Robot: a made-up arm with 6 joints.
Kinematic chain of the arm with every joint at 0, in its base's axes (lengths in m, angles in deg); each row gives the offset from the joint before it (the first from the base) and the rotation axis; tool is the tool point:
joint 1: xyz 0 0 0.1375 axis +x
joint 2: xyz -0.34 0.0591 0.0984 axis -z
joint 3: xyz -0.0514 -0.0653 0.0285 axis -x
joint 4: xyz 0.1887 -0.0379 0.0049 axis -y
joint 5: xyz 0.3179 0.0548 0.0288 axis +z
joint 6: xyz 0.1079 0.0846 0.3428 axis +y
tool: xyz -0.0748 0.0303 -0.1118
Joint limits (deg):
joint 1: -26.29..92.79
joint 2: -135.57..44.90
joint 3: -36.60..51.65
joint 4: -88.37..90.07
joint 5: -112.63..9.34
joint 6: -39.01..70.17
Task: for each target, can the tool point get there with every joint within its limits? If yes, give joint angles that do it. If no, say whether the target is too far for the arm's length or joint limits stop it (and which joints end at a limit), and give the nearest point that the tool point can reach.
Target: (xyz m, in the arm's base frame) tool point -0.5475 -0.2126 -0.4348
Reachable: no: joint limits stop it (at a limit: joint 2, joint 3, joint 4, joint 6) | nearest point -0.3906 -0.1907 -0.3760 | short by 0.169 m
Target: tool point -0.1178 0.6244 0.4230
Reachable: yes | joints -13.09 -55.31 31.42 11.31 -76.65 -14.08
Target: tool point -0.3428 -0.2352 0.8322
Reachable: yes | joints 80.49 -90.90 26.76 -3.14 -86.17 -17.94
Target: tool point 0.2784 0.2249 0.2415
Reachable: yes | joints 17.75 -13.47 -21.13 -50.54 -72.70 28.00
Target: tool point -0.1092 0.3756 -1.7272
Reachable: no: too far | nearest point -0.1791 0.1232 -0.4742 | short by 1.280 m
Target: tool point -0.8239 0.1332 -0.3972
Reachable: no: joint limits stop it (at a limit: joint 1, joint 2, joint 4) | nearest point -0.7795 0.2277 -0.2752 | short by 0.161 m
